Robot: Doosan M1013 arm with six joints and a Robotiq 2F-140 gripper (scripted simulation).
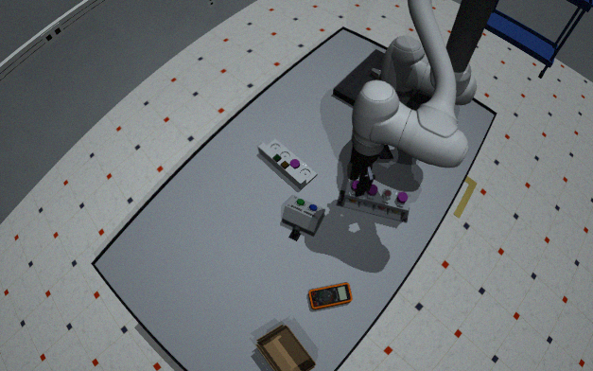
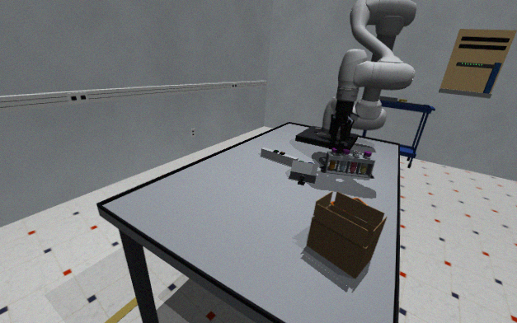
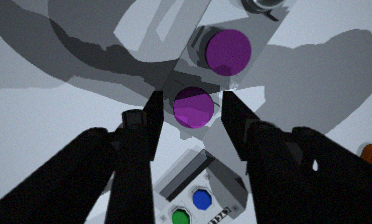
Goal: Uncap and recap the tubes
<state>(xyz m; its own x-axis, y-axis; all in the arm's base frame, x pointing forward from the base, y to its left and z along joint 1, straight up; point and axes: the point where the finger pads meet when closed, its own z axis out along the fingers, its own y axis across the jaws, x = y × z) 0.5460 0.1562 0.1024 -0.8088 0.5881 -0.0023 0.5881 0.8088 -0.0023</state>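
My hand is 5 cm to the right of the purple cap, 3 cm above it and 2 cm past it. The rest, counted from my hand: green key: 14 cm ahead, 12 cm to the right, 7 cm below; blue key: 13 cm ahead, 7 cm to the right, 7 cm below; key housing: 15 cm ahead, 9 cm to the right, 9 cm below.
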